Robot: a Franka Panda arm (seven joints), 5 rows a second.
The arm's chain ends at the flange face. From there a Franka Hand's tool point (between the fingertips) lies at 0.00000 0.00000 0.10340 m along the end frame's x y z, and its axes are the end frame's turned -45 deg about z.
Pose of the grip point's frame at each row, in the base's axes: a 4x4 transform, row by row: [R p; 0 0 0 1], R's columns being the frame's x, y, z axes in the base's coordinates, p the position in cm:
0.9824 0.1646 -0.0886 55.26; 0.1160 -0.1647 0.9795 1.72; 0.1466 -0.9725 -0.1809 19.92; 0 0 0 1
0.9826 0.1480 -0.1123 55.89; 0.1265 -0.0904 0.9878 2.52; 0.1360 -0.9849 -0.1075 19.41; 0 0 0 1
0.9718 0.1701 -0.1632 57.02; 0.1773 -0.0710 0.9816 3.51; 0.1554 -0.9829 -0.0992 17.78; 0 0 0 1
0.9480 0.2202 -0.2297 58.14; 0.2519 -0.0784 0.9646 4.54; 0.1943 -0.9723 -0.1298 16.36; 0 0 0 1
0.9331 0.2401 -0.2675 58.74; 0.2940 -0.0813 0.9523 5.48; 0.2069 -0.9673 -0.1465 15.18; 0 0 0 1
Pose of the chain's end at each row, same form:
0.8111 -0.5783 -0.0886 56.18; -0.0344 -0.1985 0.9795 -8.41; -0.5840 -0.7913 -0.1809 21.79; 0 0 0 1
0.7995 -0.5902 -0.1123 57.05; 0.0255 -0.1534 0.9878 -7.69; -0.6003 -0.7926 -0.1075 20.52; 0 0 0 1
0.8074 -0.5669 -0.1632 58.71; 0.0752 -0.1756 0.9816 -6.64; -0.5851 -0.8049 -0.0992 18.81; 0 0 0 1
0.8260 -0.5146 -0.2297 60.52; 0.1227 -0.2336 0.9646 -5.43; -0.5501 -0.8249 -0.1298 17.70; 0 0 0 1
0.8296 -0.4900 -0.2675 61.51; 0.1504 -0.2654 0.9523 -4.37; -0.5377 -0.8303 -0.1465 16.69; 0 0 0 1

